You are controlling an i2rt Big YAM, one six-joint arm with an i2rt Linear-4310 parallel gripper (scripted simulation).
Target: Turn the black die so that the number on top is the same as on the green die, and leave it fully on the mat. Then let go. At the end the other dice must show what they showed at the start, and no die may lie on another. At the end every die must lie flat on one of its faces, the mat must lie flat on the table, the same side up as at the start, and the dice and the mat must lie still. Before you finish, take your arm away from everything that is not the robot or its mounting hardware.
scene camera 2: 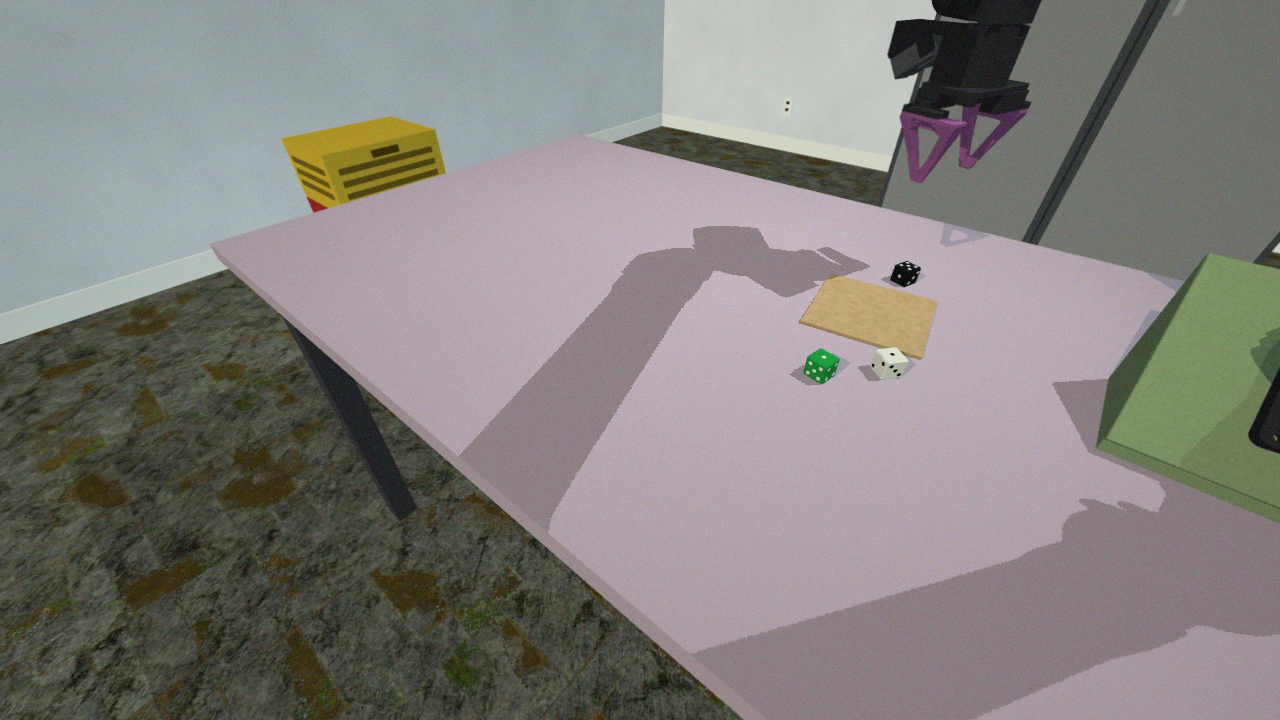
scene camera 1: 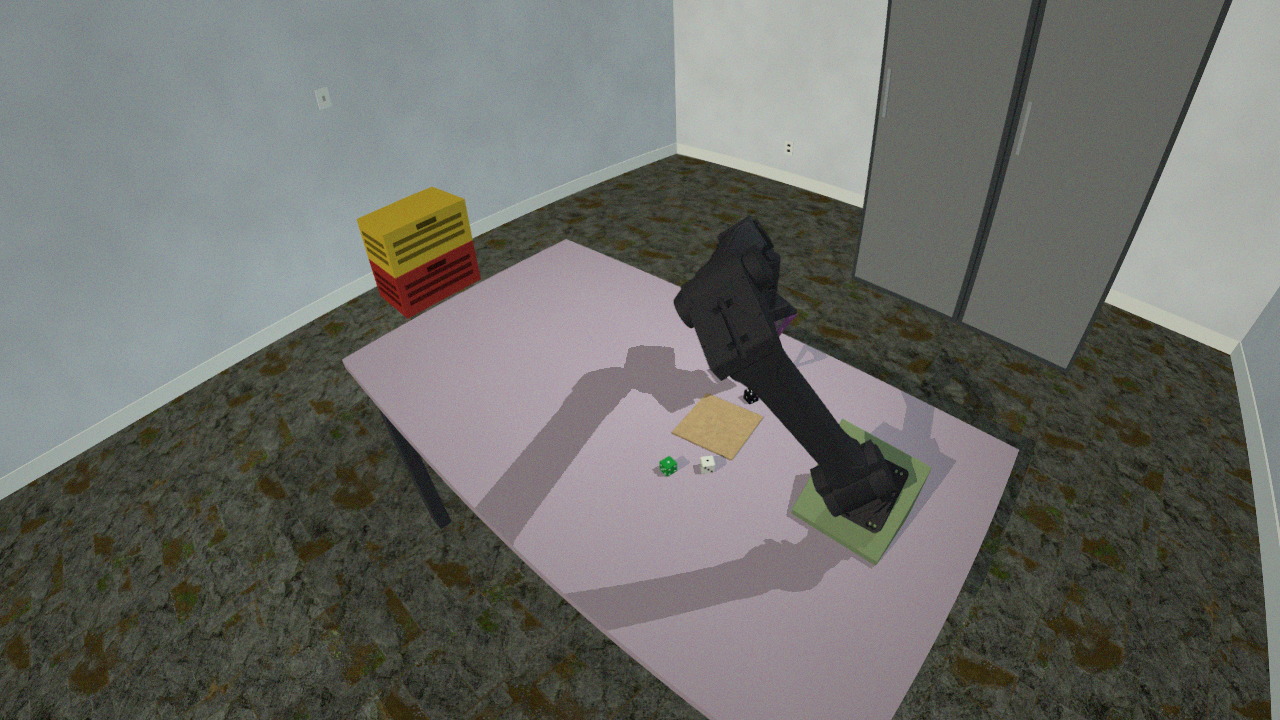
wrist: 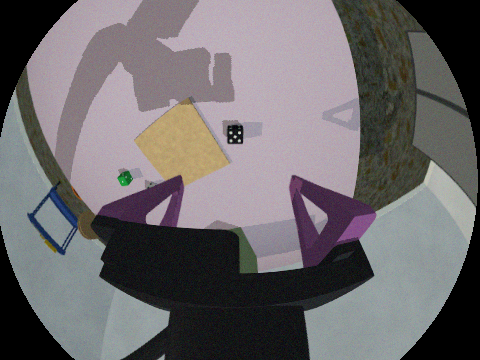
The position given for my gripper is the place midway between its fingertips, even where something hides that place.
Observation:
In view: my gripper [scene camera 2: 940, 174], a tan mat [scene camera 2: 883, 317], a green die [scene camera 2: 821, 366] and a white die [scene camera 2: 887, 363].
The tan mat shows as well in scene camera 1 [scene camera 1: 719, 426] and in the wrist view [wrist: 179, 143]. My gripper also shows in scene camera 1 [scene camera 1: 756, 344] and in the wrist view [wrist: 236, 181].

